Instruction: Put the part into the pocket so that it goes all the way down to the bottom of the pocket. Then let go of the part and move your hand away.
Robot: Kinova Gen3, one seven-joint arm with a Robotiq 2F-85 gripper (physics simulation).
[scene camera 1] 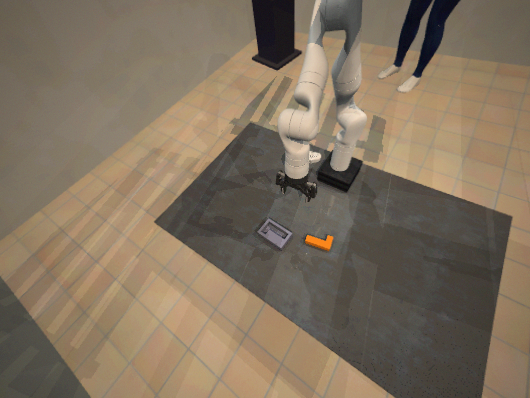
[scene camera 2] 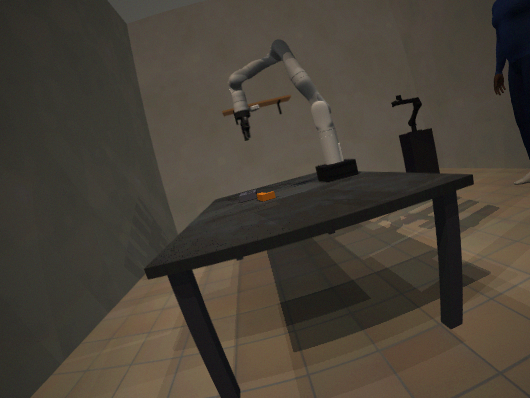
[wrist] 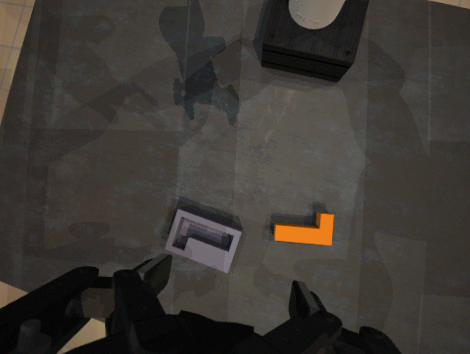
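My gripper holds nothing and stands open, while on the table sits an orange L-shaped part.
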